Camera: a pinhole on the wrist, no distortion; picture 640 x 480 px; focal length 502.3 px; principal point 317.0 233.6 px. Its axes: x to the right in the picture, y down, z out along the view. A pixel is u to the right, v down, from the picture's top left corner.
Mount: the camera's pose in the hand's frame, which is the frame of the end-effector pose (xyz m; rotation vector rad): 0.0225 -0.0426 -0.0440 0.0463 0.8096 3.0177
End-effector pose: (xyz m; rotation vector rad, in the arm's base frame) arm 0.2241 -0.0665 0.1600 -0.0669 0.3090 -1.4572
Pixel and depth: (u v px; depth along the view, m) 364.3 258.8 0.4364
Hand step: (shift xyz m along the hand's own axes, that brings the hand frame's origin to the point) -0.0044 0.1577 0.3456
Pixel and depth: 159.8 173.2 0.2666
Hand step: 0.1150 0.1165 0.1686
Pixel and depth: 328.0 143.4 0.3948
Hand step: 0.0275 0.2164 0.2623
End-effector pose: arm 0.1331 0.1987 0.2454 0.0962 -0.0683 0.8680
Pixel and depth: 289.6 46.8 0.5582
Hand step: 0.0731 0.4155 0.3344
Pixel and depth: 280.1 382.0 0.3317
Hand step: 0.0570 0.0379 0.2915
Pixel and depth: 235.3 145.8 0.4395
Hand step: 0.1091 0.2420 0.2961
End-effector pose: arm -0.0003 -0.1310 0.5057 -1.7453 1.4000 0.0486
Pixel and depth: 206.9 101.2 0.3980
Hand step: 0.1237 0.2452 0.2458
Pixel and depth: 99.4 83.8 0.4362
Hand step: 0.2269 0.2836 0.2637
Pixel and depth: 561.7 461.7 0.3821
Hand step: -0.1524 0.0028 0.3780
